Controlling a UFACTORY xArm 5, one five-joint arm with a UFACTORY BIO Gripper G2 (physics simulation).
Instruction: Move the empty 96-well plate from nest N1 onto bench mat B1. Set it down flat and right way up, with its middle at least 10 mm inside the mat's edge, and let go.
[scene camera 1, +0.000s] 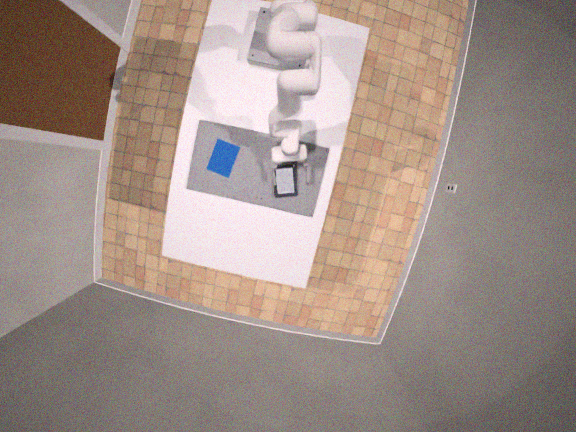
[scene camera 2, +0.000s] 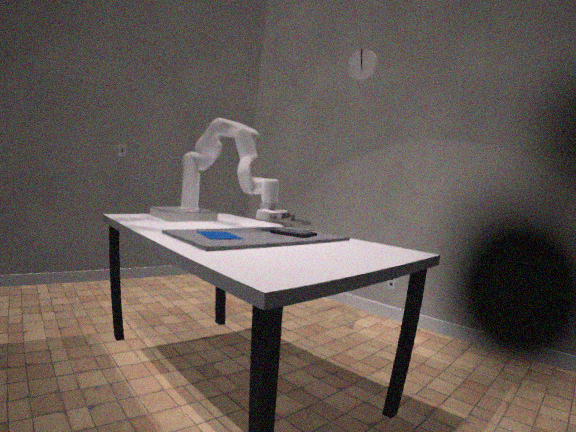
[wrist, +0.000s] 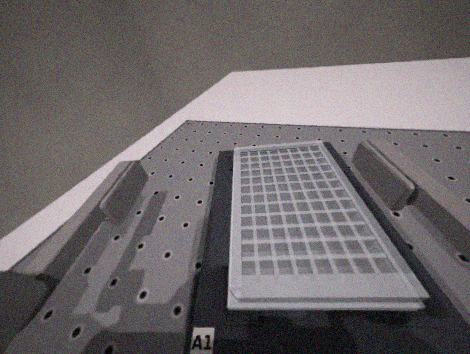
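Seen in the pictures: end effector, tool point: (scene camera 1: 291, 179) (scene camera 2: 296, 223) (wrist: 244, 181); arm's base, origin of the base link: (scene camera 2: 189, 209).
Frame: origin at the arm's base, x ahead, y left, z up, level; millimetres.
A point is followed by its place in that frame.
Note:
The pale 96-well plate (scene camera 1: 285, 181) @[y 203, x 653, z -23 mm] (wrist: 300, 210) @[y 191, x 643, z -21 mm] lies flat, wells up, in the black nest (scene camera 1: 296, 189) (scene camera 2: 300, 233) (wrist: 210, 270). An A1 label shows on the nest's near left part in the wrist view. My gripper (scene camera 1: 291, 174) @[y 227, x 635, z 5 mm] (scene camera 2: 300, 221) (wrist: 255, 182) @[y 227, x 635, z 5 mm] is open and empty, its fingers above the deck on either side of the plate. In the wrist view the plate is nearer the right finger than the left. The blue bench mat (scene camera 1: 223, 158) @[y -141, x 627, z -36 mm] (scene camera 2: 220, 235) @[y -144, x 637, z -36 mm] lies flat at the other side of the deck and bears no plate.
The nest and the mat are on a grey perforated deck (scene camera 1: 250, 175) @[y 19, x 674, z -38 mm] (scene camera 2: 200, 243) @[y -291, x 770, z -38 mm] (wrist: 170, 220) @[y 289, x 615, z -38 mm] on the white table (scene camera 1: 235, 235) @[y 22, x 1013, z -51 mm] (scene camera 2: 320, 265) @[y -78, x 1110, z -51 mm] (wrist: 350, 95) @[y 135, x 971, z -51 mm]. The arm's base stands on a grey plate (scene camera 1: 260, 50) @[y -108, x 48, z 0 mm] (scene camera 2: 165, 215) @[y -165, x 60, z -25 mm] at the table's far end.

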